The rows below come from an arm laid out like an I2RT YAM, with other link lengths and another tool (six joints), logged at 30 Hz.
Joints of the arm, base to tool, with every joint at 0 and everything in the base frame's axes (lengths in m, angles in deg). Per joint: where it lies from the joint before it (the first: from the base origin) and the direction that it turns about. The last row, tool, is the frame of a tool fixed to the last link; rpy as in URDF.
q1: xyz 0 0 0.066 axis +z
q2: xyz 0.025 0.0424 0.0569 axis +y
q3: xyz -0.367 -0.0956 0 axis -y
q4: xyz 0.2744 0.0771 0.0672 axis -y
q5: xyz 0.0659 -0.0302 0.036 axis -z
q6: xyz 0.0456 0 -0.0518 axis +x
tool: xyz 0.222 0.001 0.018 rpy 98.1 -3.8 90
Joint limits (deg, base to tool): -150..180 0..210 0..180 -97..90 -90..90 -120..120
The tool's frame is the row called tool.
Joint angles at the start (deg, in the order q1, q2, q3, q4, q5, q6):
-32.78 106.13 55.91 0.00 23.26 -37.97
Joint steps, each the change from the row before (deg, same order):
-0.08 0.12 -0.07 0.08 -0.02 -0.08
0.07 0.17 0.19 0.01 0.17 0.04
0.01 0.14 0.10 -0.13 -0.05 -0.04
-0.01 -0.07 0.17 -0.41 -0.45 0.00
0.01 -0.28 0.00 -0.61 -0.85 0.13
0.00 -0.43 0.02 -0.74 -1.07 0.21
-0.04 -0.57 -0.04 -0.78 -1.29 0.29
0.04 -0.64 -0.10 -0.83 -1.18 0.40
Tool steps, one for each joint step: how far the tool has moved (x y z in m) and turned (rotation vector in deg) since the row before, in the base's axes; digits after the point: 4 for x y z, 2 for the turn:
-0.0007 -0.0003 -0.0014 0.05 0.14 -0.01
0.0010 -0.0007 0.0001 -0.12 0.02 -0.07
0.0002 0.0002 -0.0011 0.11 0.15 0.07
0.0010 0.0016 -0.0001 0.38 -0.05 0.28
0.0008 0.0040 -0.0006 0.77 -0.16 0.45
0.0012 0.0048 0.0003 0.92 -0.34 0.52
0.0012 0.0055 0.0009 1.07 -0.51 0.55
0.0008 0.0061 0.0011 1.06 -0.49 0.48

